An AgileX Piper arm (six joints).
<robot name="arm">
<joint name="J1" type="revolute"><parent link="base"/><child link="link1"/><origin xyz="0 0 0.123" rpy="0 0 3.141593"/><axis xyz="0 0 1"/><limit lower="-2.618" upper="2.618"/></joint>
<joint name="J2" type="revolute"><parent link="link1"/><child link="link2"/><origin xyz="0 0 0" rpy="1.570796 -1.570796 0"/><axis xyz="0 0 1"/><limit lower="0" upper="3.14"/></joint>
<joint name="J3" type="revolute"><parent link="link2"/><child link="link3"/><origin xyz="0.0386 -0.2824 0" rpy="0 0 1.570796"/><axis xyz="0 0 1"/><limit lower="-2.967" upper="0"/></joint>
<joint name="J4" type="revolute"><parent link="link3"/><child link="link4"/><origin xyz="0.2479 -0.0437 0" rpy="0.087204 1.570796 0"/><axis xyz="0 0 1"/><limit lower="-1.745" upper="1.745"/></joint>
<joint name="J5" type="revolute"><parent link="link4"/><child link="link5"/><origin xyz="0 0 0" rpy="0 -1.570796 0"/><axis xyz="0 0 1"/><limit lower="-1.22" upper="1.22"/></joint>
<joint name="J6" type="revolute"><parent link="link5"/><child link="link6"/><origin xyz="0.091 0 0" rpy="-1.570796 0 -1.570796"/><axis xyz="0 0 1"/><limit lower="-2.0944" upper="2.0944"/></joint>
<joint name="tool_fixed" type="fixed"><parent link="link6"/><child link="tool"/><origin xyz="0 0 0" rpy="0 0 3.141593"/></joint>
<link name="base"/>
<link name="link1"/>
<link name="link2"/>
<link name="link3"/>
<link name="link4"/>
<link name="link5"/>
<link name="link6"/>
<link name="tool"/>
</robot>
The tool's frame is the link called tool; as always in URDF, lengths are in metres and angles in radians.
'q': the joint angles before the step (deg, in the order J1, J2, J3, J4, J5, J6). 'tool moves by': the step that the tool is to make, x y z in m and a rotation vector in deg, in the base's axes. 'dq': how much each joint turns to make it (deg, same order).
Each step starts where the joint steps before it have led.
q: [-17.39 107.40 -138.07 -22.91 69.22 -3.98]
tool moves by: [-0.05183 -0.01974 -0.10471 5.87 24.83 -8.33]
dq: [-4.60 -13.62 39.98 -5.03 0.13 2.79]
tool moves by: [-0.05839 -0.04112 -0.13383 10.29 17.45 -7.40]
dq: [-11.59 -0.30 28.37 0.63 -8.86 -0.02]
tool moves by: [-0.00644 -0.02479 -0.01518 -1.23 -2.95 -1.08]
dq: [-4.63 1.94 1.35 -0.41 -7.33 -0.26]
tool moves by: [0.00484 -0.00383 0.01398 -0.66 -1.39 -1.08]
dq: [0.00 0.19 -3.43 0.70 1.95 0.00]
